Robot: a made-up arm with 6 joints. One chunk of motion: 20 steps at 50 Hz.
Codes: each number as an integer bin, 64 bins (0 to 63) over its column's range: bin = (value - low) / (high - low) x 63, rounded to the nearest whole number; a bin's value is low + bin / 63 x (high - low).
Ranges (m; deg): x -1.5..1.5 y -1.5..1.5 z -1.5..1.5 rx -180..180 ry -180..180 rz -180..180
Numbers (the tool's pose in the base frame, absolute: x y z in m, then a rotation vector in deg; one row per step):
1: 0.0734 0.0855 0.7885 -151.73 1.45 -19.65
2: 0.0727 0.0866 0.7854 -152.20 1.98 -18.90
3: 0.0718 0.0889 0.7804 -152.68 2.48 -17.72
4: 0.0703 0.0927 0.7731 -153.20 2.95 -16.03
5: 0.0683 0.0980 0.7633 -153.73 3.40 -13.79
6: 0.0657 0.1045 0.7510 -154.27 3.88 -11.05
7: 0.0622 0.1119 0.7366 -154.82 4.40 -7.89
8: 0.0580 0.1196 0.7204 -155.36 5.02 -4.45
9: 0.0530 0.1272 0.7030 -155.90 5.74 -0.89
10: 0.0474 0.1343 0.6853 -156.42 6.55 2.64
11: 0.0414 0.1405 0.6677 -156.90 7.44 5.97
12: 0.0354 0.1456 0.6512 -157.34 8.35 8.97
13: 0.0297 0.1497 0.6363 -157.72 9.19 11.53
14: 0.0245 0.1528 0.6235 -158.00 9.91 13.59
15: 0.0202 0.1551 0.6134 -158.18 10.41 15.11
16: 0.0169 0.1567 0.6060 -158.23 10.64 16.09
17: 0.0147 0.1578 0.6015 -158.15 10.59 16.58
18: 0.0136 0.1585 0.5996 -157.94 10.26 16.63
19: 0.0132 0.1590 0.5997 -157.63 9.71 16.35
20: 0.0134 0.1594 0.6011 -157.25 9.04 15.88
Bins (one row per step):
1: 33 33 48 5 32 28
2: 33 33 48 5 32 28
3: 33 33 48 5 32 28
4: 33 33 48 5 32 29
5: 33 34 48 5 32 29
6: 33 34 47 5 32 30
7: 33 34 47 4 32 30
8: 33 34 47 4 32 31
9: 33 34 46 4 33 31
10: 32 34 46 4 33 32
11: 32 34 46 4 33 33
12: 32 35 45 4 33 33
13: 32 35 45 4 33 34
14: 32 35 45 4 33 34
15: 32 35 44 4 33 34
16: 32 35 44 4 33 34
17: 32 35 44 4 33 34
18: 32 35 44 4 33 34
19: 32 35 44 4 33 34
20: 32 35 44 4 33 34

